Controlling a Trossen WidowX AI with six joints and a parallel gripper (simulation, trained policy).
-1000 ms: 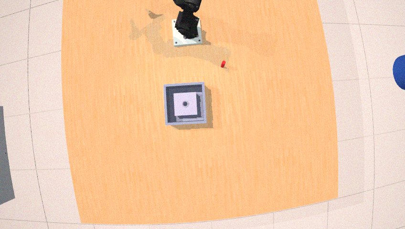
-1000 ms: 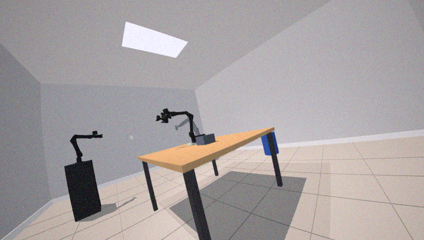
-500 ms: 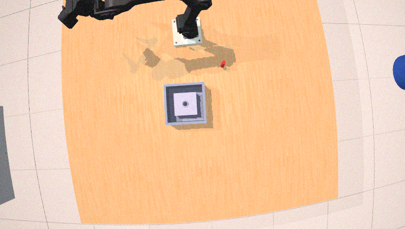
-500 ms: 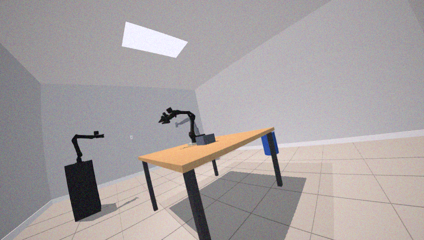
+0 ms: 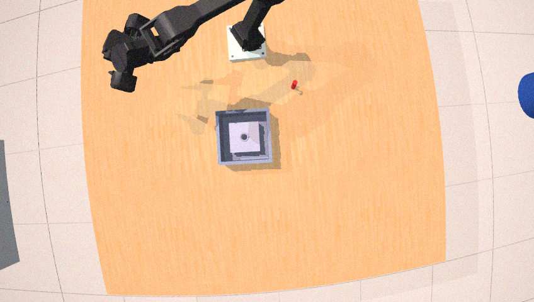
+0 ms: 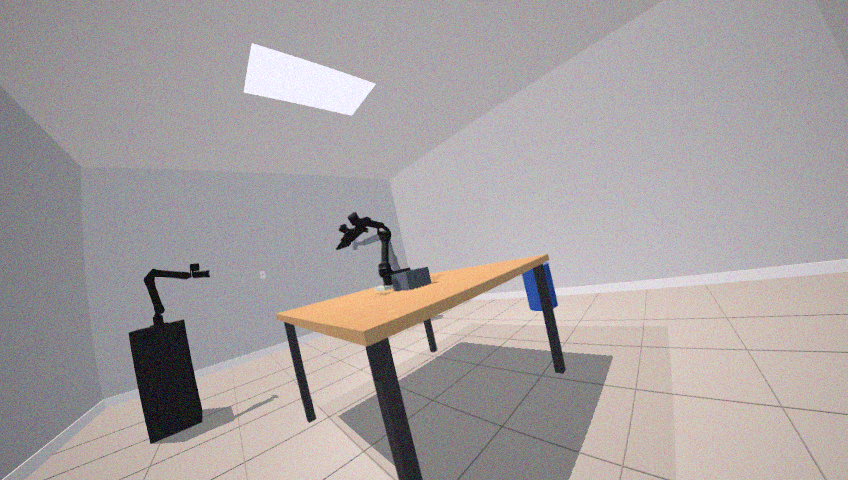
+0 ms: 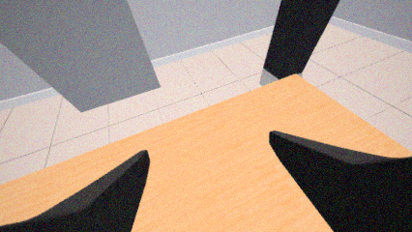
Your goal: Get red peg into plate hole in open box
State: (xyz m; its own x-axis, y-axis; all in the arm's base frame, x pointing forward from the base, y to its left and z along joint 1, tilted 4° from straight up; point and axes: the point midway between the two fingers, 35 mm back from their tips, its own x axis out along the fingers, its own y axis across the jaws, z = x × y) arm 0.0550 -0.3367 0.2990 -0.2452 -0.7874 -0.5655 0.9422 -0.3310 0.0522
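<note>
The red peg is 110 mm ahead of my gripper tip, 460 mm to the left of it and 280 mm below it. From my gripper tip the other things lie so: pale plate: 250 mm ahead, 290 mm to the left, 270 mm below; grey-blue box: 250 mm ahead, 290 mm to the left, 290 mm below.
</note>
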